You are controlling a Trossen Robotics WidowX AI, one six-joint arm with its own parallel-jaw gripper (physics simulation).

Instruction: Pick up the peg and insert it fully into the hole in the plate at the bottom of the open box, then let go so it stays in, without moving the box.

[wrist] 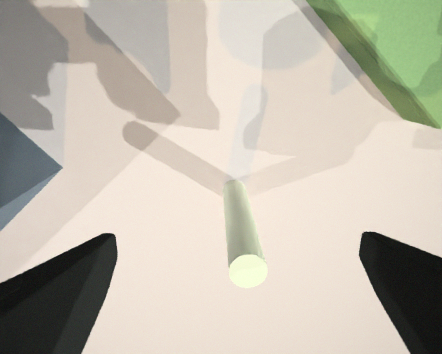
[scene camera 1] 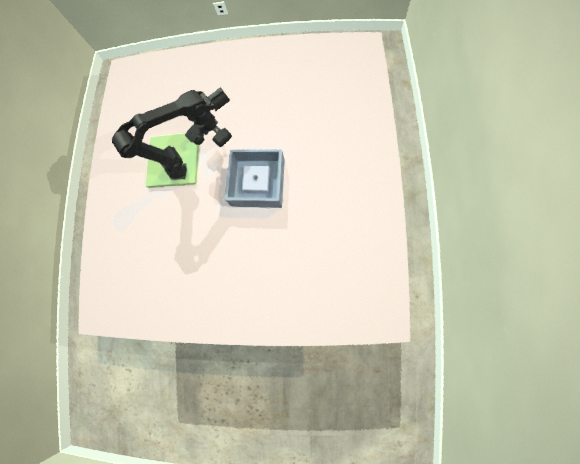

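Seen in the pictures: gripper, between the fingertips: (wrist: 239,244) (scene camera 1: 216,135); arm's base, origin of its link: (scene camera 1: 178,171).
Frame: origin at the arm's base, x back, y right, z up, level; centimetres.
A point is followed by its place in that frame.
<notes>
A pale green round peg (wrist: 243,227) {x -15.8, y -12.5, z 3.5 cm} stands upright on the table in the wrist view, its top end between the two fingertips as seen from above, with space on both sides. My gripper (wrist: 239,244) {x -15.9, y -12.2, z 5.1 cm} (scene camera 1: 209,142) {x -15.9, y -12.2, z 5.1 cm} is open and empty; in the scene view it is above the table, left of and behind the box. The peg cannot be made out in the scene view. The open blue-grey box (scene camera 1: 254,203) {x -31.8, y 14.1, z 3.3 cm} (wrist: 25,172) {x -22.4, y -4.3, z 0.2 cm} stands right of the arm's base. The white plate (scene camera 1: 262,185) {x -34.3, y 7.5, z 3.3 cm} lies at its bottom, with a dark hole (scene camera 1: 255,177) {x -31.4, y 4.0, z 2.0 cm} at the middle.
A green square mat (scene camera 1: 155,175) {x 10.1, y 1.1, z 0.0 cm} (wrist: 410,55) {x -5.7, y -12.8, z 0.4 cm} lies under the arm's base, left of the box. The pale pink table top (scene camera 1: 320,260) {x -54.9, y 33.3, z -2.5 cm} extends around them. Shadows of the arm and peg fall across the table.
</notes>
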